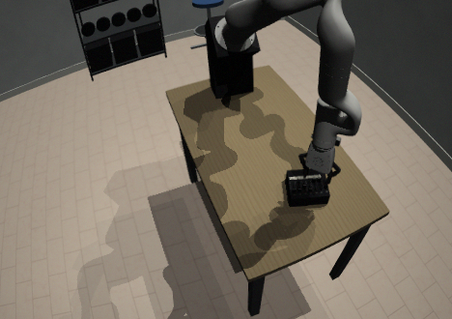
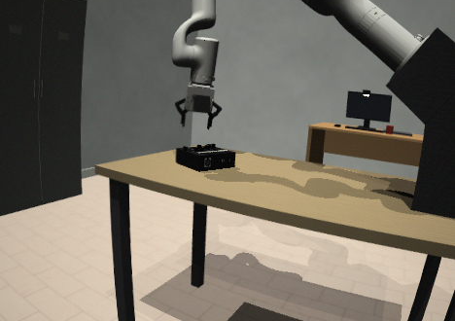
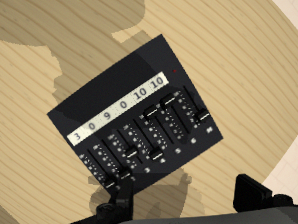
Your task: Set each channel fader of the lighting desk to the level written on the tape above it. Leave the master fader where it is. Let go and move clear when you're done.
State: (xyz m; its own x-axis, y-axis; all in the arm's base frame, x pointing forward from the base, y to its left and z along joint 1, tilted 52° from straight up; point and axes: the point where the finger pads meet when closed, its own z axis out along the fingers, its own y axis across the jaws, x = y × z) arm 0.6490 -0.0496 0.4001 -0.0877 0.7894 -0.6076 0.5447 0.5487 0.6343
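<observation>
The fader cap is 50 mm behind my hand, 60 mm to the right of it and 80 mm below it. Round my hand: master fader 20 mm ahead, 60 mm to the left, 80 mm below.
</observation>
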